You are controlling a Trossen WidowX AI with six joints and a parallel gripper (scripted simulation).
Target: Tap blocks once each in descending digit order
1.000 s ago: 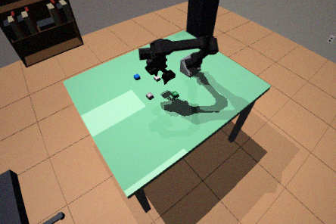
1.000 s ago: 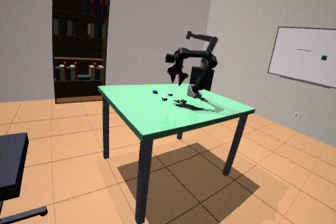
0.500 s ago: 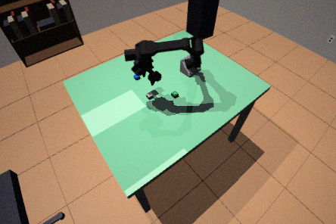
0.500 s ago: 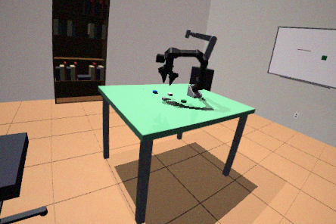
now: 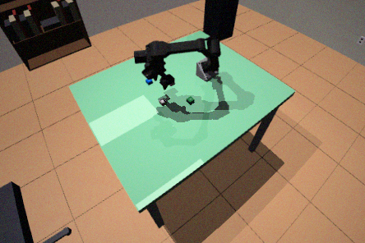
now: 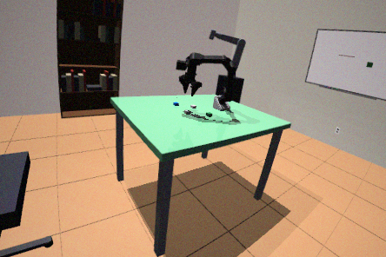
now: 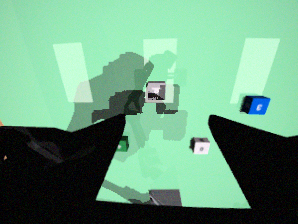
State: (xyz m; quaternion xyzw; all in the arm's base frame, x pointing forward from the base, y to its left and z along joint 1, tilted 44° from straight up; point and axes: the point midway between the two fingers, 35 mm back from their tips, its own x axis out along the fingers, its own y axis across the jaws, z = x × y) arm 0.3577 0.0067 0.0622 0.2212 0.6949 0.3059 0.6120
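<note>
Right now my gripper tip is 10 mm to the right of the grey block and 120 mm above it. Round my gripper tip: green block: 130 mm behind, 90 mm to the left, 120 mm below; then white block: 120 mm behind, 100 mm to the right, 120 mm below; then blue block: 10 mm behind, 180 mm to the right, 120 mm below.
</note>
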